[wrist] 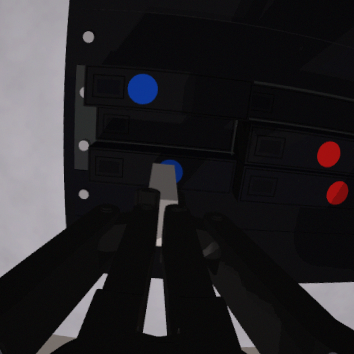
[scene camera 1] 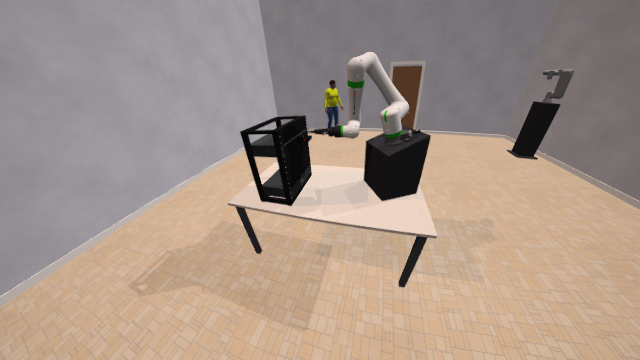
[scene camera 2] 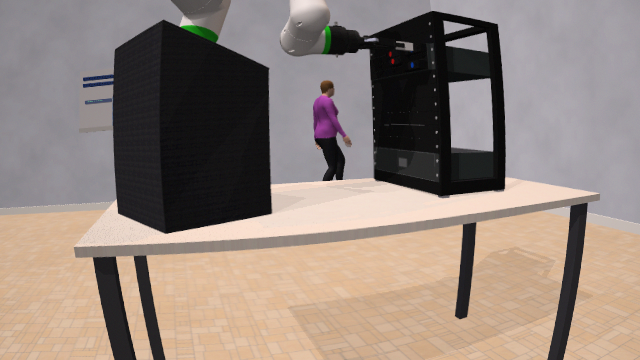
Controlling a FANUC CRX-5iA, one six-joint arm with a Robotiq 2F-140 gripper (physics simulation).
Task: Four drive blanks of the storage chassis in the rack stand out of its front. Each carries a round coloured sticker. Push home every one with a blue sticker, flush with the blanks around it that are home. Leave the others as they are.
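Observation:
My gripper (scene camera 1: 311, 131) (scene camera 2: 404, 46) (wrist: 161, 181) is shut and empty, its tip in front of the lower-left blank in the wrist view. That blank (wrist: 210, 173) has a blue sticker (wrist: 172, 171), partly covered by the tip; contact is unclear. It stands out slightly from the recessed blank (wrist: 175, 134) above it. The upper-left blank (wrist: 215, 95), with a blue sticker (wrist: 142, 89) (scene camera 2: 412, 65), stands out more. Two blanks at right carry red stickers (wrist: 328, 154) (wrist: 337, 193) and stand out; these red stickers (scene camera 2: 390, 53) (scene camera 2: 392, 61) also show in scene camera 2.
The black rack (scene camera 1: 285, 170) (scene camera 2: 443, 125) stands on the table (scene camera 1: 350, 212) (scene camera 2: 330, 232). The arm's black pedestal (scene camera 1: 392, 172) (scene camera 2: 215, 145) stands opposite it. A person (scene camera 1: 332, 102) (scene camera 2: 326, 120) stands beyond the table in each scene view.

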